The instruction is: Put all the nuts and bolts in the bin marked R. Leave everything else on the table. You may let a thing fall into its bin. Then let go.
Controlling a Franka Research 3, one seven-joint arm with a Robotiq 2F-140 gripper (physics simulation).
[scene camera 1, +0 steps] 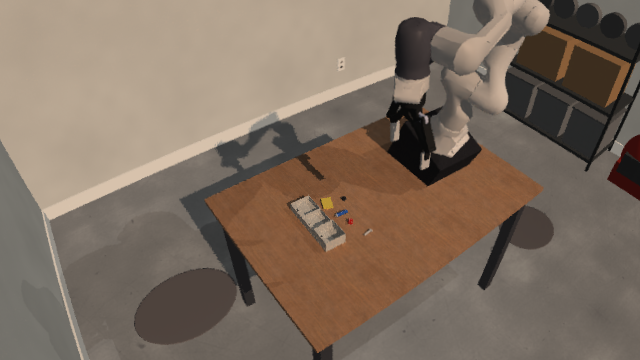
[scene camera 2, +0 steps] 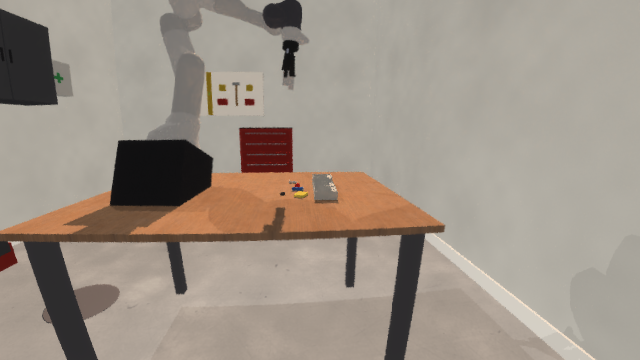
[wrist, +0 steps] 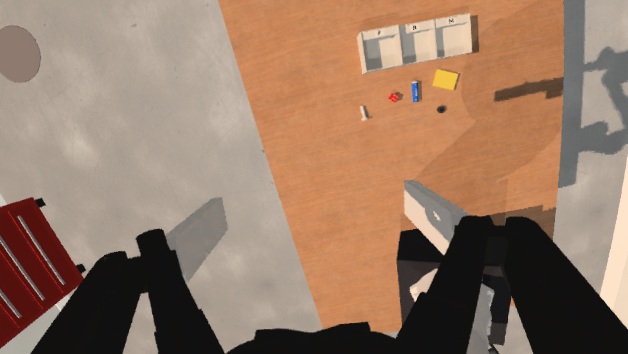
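Note:
A pale bolt [scene camera 1: 368, 232] [scene camera 2: 292, 182] [wrist: 364, 113] lies on the table. A small dark round thing [scene camera 1: 343, 198] [scene camera 2: 282, 193] [wrist: 441, 109], which looks like a nut, lies apart from it; its shape is too small to be sure. A light tray [scene camera 1: 336, 242] [scene camera 2: 326, 196] has three bins in a row. In the wrist view the middle bin [wrist: 419, 46] has a letter that looks like R, between F and M. My gripper [scene camera 1: 410, 146] [scene camera 2: 288, 83] [wrist: 314, 205] is open and empty, high up near the robot's base side, away from the small things.
A red die [scene camera 1: 350, 221] [wrist: 394, 97], a blue battery [scene camera 1: 341, 213] [wrist: 415, 92] and a yellow square block [scene camera 1: 327, 203] [scene camera 2: 301, 194] [wrist: 445, 79] lie beside the tray, near the bolt and the dark thing. The arm's black base block [scene camera 2: 150, 172] stands at the table's side.

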